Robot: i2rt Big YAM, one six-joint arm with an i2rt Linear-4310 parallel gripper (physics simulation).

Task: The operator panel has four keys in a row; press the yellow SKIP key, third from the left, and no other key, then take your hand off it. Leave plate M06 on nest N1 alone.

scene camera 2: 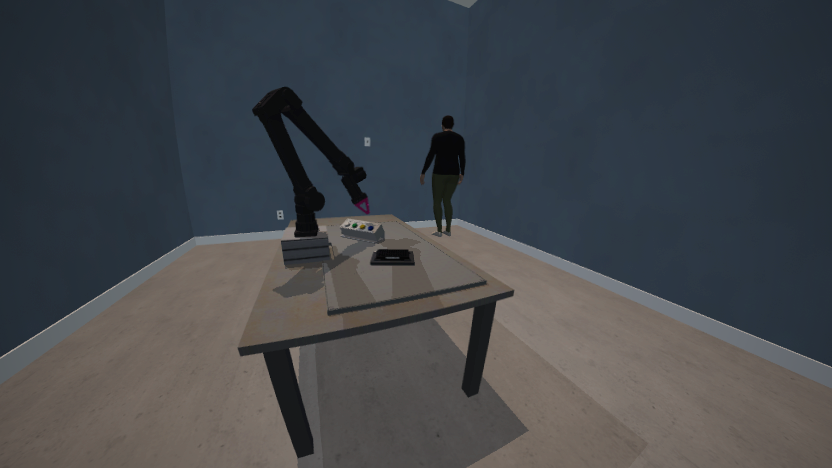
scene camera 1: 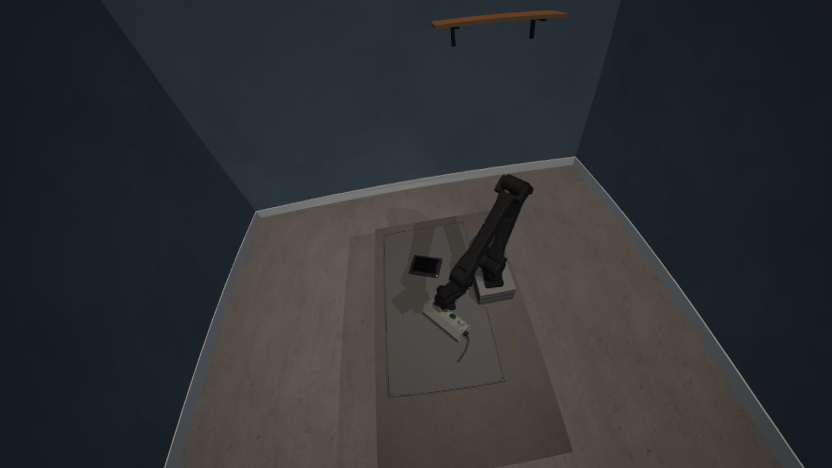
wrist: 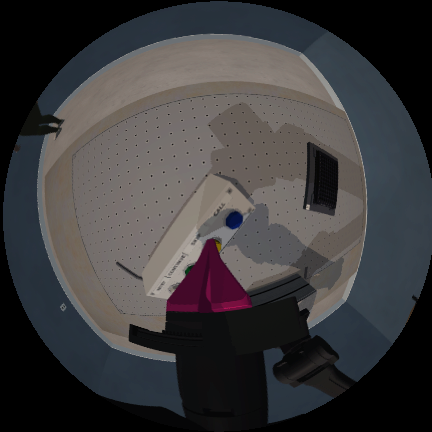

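Where they show: gripper, fingertip midpoint: (scene camera 2: 368, 213) (wrist: 211, 242); arm's base, origin of the base link: (scene camera 2: 307, 232) (scene camera 1: 492, 276).
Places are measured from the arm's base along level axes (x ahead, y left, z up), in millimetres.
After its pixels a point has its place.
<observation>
The operator panel (scene camera 1: 443, 324) @[y 203, x 257, z -32 mm] (scene camera 2: 366, 235) @[y 107, x 260, z -61 mm] (wrist: 176, 231) @[y 182, x 275, z -29 mm] is a pale sloped box with four keys. The yellow SKIP key (scene camera 1: 444, 310) @[y 142, x 247, z -17 mm] (scene camera 2: 363, 227) @[y 123, x 249, z -24 mm] (wrist: 218, 246) @[y 125, x 246, z -21 mm] lies between the green key (scene camera 1: 452, 316) @[y 175, x 213, z -17 mm] (scene camera 2: 354, 225) @[y 166, x 209, z -22 mm] (wrist: 189, 270) and the blue CALL key (scene camera 2: 370, 228) @[y 93, x 279, z -23 mm] (wrist: 234, 220) @[y 99, x 281, z -18 mm]. The white key (scene camera 1: 461, 322) @[y 206, x 175, z -18 mm] (scene camera 2: 347, 224) @[y 198, x 176, z -23 mm] is at the end. My magenta gripper (scene camera 2: 366, 213) @[y 135, x 276, z 41 mm] (wrist: 211, 242) @[y 135, x 276, z 41 mm] is shut and empty, its tip a little above the panel in scene view 2. In the wrist view it partly covers the yellow key. The dark plate (scene camera 1: 425, 266) @[y -144, x 329, z -70 mm] (scene camera 2: 392, 254) @[y -170, x 324, z -63 mm] (wrist: 326, 180) @[y -144, x 327, z -63 mm] sits on its nest, apart from the panel.
A cable (scene camera 1: 466, 348) @[y 309, x 163, z -81 mm] (wrist: 129, 271) @[y 331, x 182, z -85 mm] leaves the panel's white-key end. The arm's grey base block (scene camera 1: 495, 295) @[y 90, x 0, z -22 mm] (scene camera 2: 305, 250) @[y -86, x -2, z -50 mm] stands beside the perforated board (scene camera 1: 430, 372) @[y 401, x 330, z -89 mm] (scene camera 2: 354, 296) @[y -402, x 158, z -88 mm] (wrist: 130, 165) @[y 272, x 403, z -88 mm]. A person (scene camera 2: 446, 154) stands beyond the table, facing away.
</observation>
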